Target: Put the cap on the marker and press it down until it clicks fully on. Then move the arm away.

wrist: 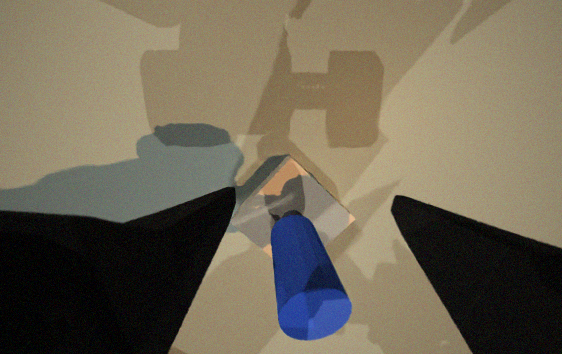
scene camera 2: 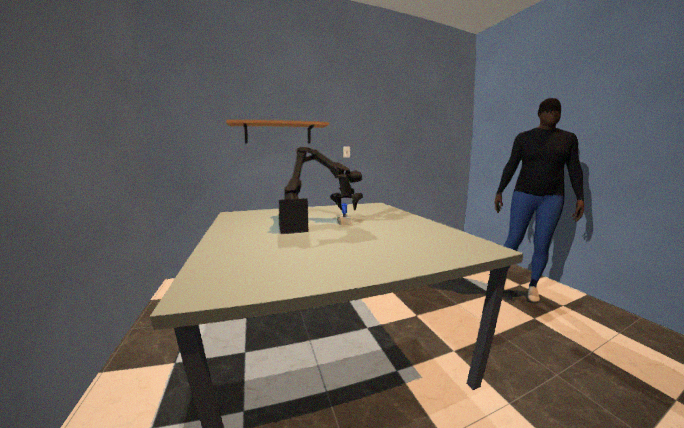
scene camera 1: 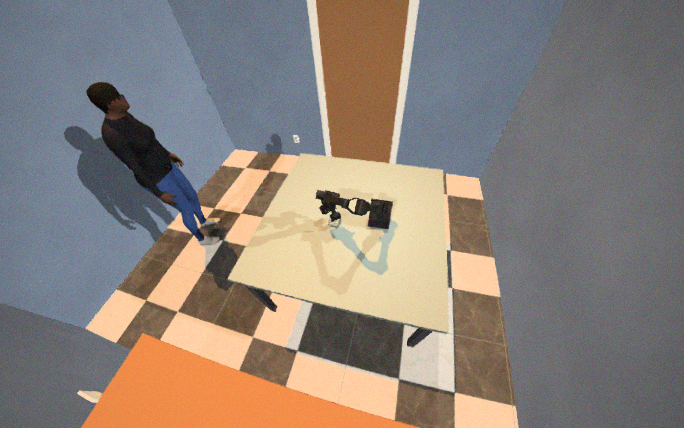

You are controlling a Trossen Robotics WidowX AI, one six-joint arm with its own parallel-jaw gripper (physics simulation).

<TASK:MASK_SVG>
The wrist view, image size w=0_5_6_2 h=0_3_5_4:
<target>my gripper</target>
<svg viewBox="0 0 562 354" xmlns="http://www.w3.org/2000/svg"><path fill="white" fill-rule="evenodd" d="M394 197L391 213L404 240L473 354L562 354L562 248L478 222L477 220L407 196L396 195ZM235 188L225 187L179 204L179 206L176 205L124 223L89 216L0 210L0 354L168 354L228 228L236 204Z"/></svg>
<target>blue cap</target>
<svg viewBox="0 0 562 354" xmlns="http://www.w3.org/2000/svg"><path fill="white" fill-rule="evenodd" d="M289 215L281 218L271 230L278 322L281 330L291 338L317 340L335 333L345 325L351 315L352 304L313 223L301 215Z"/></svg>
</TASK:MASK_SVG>
